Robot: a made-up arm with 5 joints. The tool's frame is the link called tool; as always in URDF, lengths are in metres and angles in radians. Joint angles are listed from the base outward. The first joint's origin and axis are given. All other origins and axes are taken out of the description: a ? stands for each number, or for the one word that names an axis. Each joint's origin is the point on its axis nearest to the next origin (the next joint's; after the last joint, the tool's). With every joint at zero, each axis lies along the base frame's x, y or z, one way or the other. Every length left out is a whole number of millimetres.
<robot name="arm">
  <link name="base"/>
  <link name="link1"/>
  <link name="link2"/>
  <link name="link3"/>
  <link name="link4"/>
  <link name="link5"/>
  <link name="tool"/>
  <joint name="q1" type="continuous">
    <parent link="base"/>
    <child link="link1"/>
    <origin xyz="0 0.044 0.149" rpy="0 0 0"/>
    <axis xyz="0 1 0"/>
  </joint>
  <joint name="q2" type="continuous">
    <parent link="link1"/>
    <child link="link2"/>
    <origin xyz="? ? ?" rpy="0 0 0"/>
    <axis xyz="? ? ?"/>
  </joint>
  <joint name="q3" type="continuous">
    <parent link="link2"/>
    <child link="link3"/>
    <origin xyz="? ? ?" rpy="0 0 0"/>
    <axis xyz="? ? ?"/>
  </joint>
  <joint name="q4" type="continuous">
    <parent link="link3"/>
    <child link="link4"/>
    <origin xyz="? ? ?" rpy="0 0 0"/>
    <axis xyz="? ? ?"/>
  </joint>
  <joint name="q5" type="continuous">
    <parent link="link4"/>
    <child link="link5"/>
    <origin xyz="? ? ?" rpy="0 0 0"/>
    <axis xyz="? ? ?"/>
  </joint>
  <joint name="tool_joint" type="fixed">
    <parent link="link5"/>
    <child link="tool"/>
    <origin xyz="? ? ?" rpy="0 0 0"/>
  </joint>
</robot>
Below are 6 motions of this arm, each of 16 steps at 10 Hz.
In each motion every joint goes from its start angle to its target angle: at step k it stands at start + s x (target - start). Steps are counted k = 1, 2, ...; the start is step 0. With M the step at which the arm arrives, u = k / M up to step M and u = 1 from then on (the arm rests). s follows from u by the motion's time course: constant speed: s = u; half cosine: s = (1 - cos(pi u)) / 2; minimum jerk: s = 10 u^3 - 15 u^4 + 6 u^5.
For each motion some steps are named. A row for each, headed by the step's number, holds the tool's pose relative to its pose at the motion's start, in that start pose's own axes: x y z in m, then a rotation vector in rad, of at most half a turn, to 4 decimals.
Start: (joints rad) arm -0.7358 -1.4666 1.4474 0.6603 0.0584
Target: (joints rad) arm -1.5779 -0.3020 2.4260 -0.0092 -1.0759
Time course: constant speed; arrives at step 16
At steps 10, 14, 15, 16:
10: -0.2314 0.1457 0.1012 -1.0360 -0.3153 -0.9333
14: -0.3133 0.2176 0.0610 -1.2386 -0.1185 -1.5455
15: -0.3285 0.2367 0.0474 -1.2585 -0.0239 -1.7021
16: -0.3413 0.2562 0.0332 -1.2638 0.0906 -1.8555

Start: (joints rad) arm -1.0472 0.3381 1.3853 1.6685 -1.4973
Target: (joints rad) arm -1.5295 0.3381 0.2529 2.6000 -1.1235
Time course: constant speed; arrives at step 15
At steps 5, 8, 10, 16:
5: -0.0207 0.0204 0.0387 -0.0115 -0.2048 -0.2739
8: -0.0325 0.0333 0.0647 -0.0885 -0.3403 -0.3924
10: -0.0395 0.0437 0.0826 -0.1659 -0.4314 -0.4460
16: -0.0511 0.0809 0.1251 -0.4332 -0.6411 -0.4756

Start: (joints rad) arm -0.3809 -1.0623 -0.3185 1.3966 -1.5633
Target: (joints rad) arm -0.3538 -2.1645 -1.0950 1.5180 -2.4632
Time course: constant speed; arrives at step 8
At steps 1, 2, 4, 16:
1: -0.0227 0.0206 0.0233 -0.1441 0.1189 -0.0949
2: -0.0389 0.0412 0.0456 -0.3015 0.2440 -0.1775
4: -0.0561 0.0789 0.0821 -0.6504 0.5092 -0.3027
16: -0.0701 0.1172 0.1159 -1.4539 1.0735 -0.3791

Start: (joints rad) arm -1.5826 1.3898 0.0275 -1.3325 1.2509
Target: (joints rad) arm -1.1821 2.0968 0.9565 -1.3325 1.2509
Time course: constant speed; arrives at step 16
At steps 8, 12, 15, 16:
8: 0.0272 0.1073 -0.1136 0.0262 0.2382 0.3657
12: 0.0117 0.1437 -0.1531 0.1221 0.3252 0.5485
15: -0.0077 0.1611 -0.1688 0.2261 0.3669 0.6797
16: -0.0151 0.1646 -0.1712 0.2663 0.3755 0.7217

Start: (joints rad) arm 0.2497 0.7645 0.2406 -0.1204 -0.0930
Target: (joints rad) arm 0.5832 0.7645 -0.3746 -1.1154 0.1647
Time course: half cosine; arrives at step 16
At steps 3, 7, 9, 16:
3: -0.0128 -0.0140 -0.0365 0.0889 0.0375 -0.0767
7: -0.0816 -0.0350 -0.1755 0.3964 0.2165 -0.3775
9: -0.1380 -0.0229 -0.2520 0.5566 0.3535 -0.5704
16: -0.2725 0.0500 -0.3580 0.7927 0.6944 -0.9844

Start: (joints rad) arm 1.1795 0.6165 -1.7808 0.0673 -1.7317
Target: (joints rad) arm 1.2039 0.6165 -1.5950 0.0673 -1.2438
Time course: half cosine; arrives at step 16
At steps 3, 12, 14, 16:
3: -0.0007 -0.0092 -0.0003 0.0267 0.0015 0.0009
12: -0.0068 -0.0937 -0.0030 0.2701 0.0172 0.0069
14: -0.0076 -0.1055 -0.0033 0.3044 0.0197 0.0074
16: -0.0079 -0.1097 -0.0034 0.3164 0.0206 0.0076

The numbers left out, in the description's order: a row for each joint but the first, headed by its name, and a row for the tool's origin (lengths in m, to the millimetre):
q2: xyz 0.083 0 -0.122, axis 0 0 1
q3: xyz 0.04 -0.059 0, axis -1 0 0
q4: xyz 0 -0.222 0.05, axis 0 0 1
q5: xyz 0.103 -0.21 0, axis 1 0 0
tool: xyz 0 0.015 0.119

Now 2 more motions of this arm.
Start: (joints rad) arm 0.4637 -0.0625 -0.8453 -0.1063 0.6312
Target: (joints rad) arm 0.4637 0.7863 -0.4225 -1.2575 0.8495
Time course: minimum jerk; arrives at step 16
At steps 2, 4, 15, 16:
2: 0.0017 0.0017 0.0013 -0.0044 0.0019 -0.0131
4: 0.0111 0.0125 0.0082 -0.0312 0.0095 -0.0813
15: 0.0977 0.2411 -0.0146 -0.4038 -0.1790 -0.4041
16: 0.0978 0.2418 -0.0149 -0.4046 -0.1799 -0.4041

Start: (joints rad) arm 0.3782 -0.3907 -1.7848 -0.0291 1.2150
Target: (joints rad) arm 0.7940 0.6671 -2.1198 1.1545 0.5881
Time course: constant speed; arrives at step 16
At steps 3, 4, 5, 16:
3: 0.0223 -0.0316 -0.0187 -0.0629 0.1607 -0.1153
4: 0.0250 -0.0457 -0.0268 -0.0725 0.2113 -0.1464
5: 0.0254 -0.0610 -0.0358 -0.0767 0.2598 -0.1734
16: -0.0973 -0.1966 -0.1768 0.1087 0.5350 -0.1795

